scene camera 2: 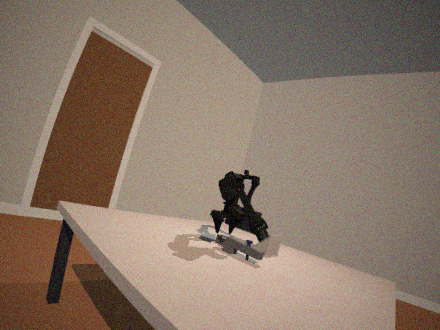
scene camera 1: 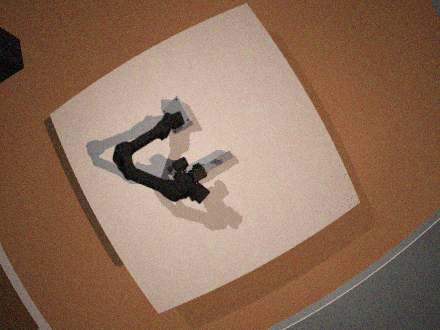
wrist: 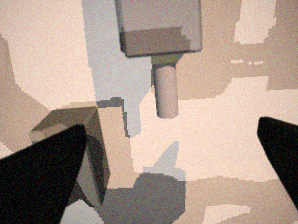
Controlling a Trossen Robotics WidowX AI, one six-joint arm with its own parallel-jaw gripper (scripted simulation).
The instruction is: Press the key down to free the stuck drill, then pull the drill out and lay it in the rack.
Labels:
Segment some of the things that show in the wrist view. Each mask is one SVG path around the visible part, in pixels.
My gripper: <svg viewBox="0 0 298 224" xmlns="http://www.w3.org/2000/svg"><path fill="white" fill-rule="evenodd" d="M83 124L74 125L27 148L0 158L0 224L61 223L71 191L80 173L79 170L87 146L87 135ZM260 117L257 128L260 144L276 175L281 180L280 182L285 187L286 192L298 210L298 125L268 116Z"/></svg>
A drill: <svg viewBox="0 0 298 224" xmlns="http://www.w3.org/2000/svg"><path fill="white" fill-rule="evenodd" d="M151 56L157 117L162 119L175 118L179 115L176 73L177 55Z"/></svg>

